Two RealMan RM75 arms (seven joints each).
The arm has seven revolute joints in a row. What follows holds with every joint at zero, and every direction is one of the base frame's. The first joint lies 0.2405 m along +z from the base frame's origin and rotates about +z. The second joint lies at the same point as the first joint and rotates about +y. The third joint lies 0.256 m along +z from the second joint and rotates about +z. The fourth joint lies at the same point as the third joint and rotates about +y. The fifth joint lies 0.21 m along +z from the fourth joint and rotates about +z. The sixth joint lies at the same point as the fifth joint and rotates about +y. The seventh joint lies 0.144 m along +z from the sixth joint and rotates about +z. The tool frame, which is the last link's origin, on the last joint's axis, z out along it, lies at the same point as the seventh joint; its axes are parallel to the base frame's.
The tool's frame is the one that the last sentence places.
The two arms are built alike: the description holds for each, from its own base.
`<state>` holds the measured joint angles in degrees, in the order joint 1, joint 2, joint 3, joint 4, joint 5, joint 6, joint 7, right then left.
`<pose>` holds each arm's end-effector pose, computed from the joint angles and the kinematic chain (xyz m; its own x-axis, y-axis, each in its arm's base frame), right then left.
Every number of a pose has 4 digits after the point.
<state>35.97 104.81 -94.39 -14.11 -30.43 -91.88 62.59 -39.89 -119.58 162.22 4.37 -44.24 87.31 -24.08</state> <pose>0.2182 0.3614 0.0490 0.4949 -0.0974 -0.8635 -0.4049 -0.9051 -0.1300 -0.1937 0.3340 -0.0608 0.5738 -0.2081 0.7921 0.3308 -0.8259 -0.4566</pose>
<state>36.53 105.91 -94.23 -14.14 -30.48 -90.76 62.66 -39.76 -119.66 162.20 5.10 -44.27 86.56 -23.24</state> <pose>0.2131 0.3636 0.0411 0.4880 -0.1057 -0.8664 -0.4121 -0.9029 -0.1219 -0.1929 0.3333 -0.0637 0.5779 -0.2090 0.7889 0.3313 -0.8233 -0.4609</pose>
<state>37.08 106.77 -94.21 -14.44 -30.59 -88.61 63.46 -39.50 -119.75 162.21 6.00 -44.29 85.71 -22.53</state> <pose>0.2092 0.3679 0.0338 0.4865 -0.1259 -0.8646 -0.4323 -0.8946 -0.1131 -0.1924 0.3319 -0.0671 0.5810 -0.2049 0.7877 0.3355 -0.8215 -0.4611</pose>
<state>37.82 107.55 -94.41 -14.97 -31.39 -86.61 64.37 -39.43 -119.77 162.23 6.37 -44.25 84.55 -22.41</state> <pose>0.2035 0.3715 0.0252 0.4946 -0.1482 -0.8564 -0.4397 -0.8926 -0.0995 -0.1933 0.3324 -0.0697 0.5913 -0.1941 0.7828 0.3414 -0.8191 -0.4610</pose>
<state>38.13 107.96 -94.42 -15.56 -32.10 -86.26 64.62 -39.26 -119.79 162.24 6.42 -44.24 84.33 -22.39</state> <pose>0.1987 0.3717 0.0211 0.4987 -0.1518 -0.8534 -0.4287 -0.8989 -0.0907 -0.1944 0.3319 -0.0703 0.5938 -0.1903 0.7818 0.3447 -0.8178 -0.4609</pose>
